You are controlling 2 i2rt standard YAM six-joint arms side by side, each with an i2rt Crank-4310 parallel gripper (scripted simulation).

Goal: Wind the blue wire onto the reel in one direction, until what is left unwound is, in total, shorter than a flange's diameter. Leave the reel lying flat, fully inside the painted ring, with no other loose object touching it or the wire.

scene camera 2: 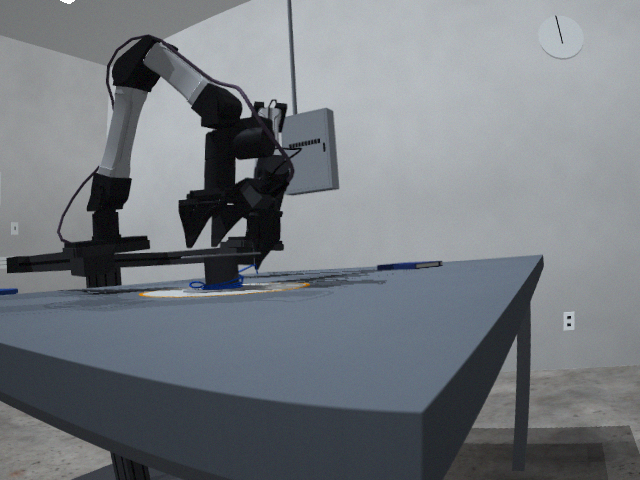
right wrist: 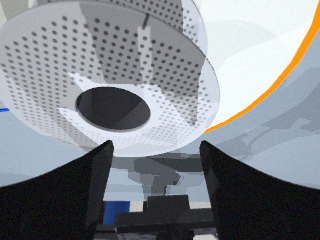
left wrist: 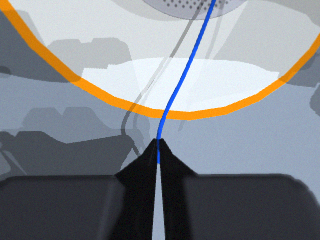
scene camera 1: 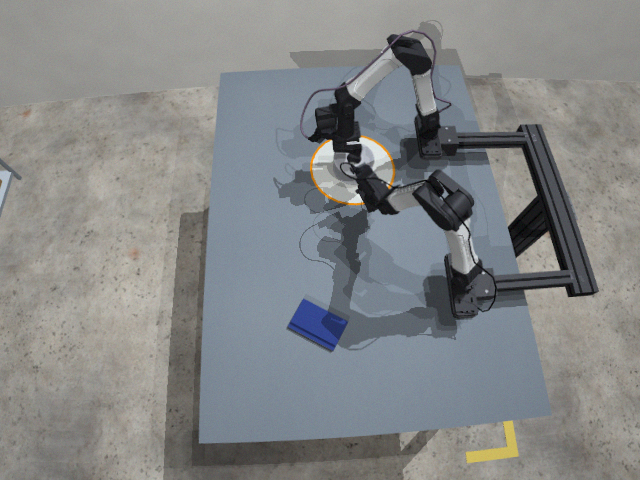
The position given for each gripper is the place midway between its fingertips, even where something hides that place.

Observation:
In view: the left gripper (scene camera 2: 256, 268), the right gripper (scene camera 2: 202, 247), a perforated reel (right wrist: 161, 93) and a blue book (scene camera 1: 321, 326).
The left gripper shows as well in the left wrist view (left wrist: 158, 141). The right gripper also shows in the right wrist view (right wrist: 156, 143). The right wrist view misses the blue book: it is out of frame. The left wrist view misses the blue book: it is out of frame.

